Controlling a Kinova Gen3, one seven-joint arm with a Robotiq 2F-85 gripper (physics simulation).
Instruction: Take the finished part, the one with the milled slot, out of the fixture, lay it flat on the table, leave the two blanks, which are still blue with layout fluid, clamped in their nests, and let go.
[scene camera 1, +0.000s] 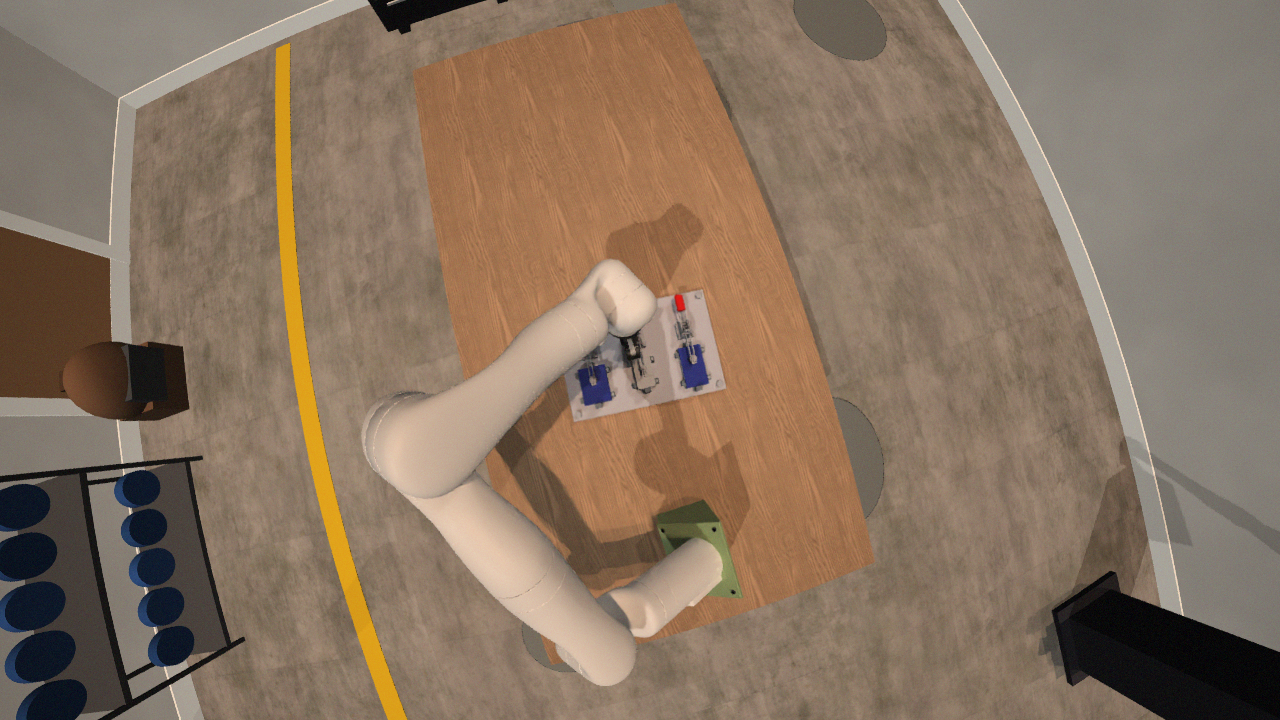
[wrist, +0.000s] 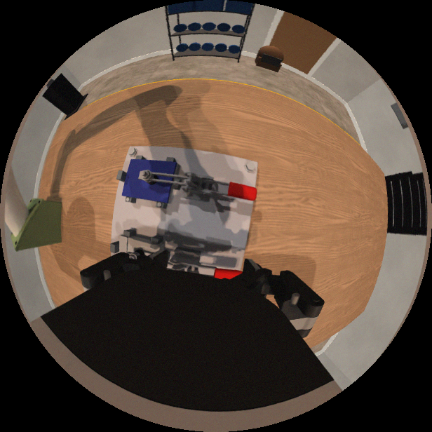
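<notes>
The finished part is bare light metal and sits in the middle nest of the pale fixture plate; its slot is hard to make out. The middle clamp's red handle shows between my fingers; I cannot tell whether that clamp presses on the part. A blue blank lies in one outer nest under its clamp arm. The other blue blank is under its clamp in the opposite outer nest. My gripper is open and empty over the middle clamp; the arm's wrist hides it in the scene view.
The outer clamps rise beside the middle one; their red handles point away from the blanks. The wooden table extends around the plate. The green arm mount stands near the table's end.
</notes>
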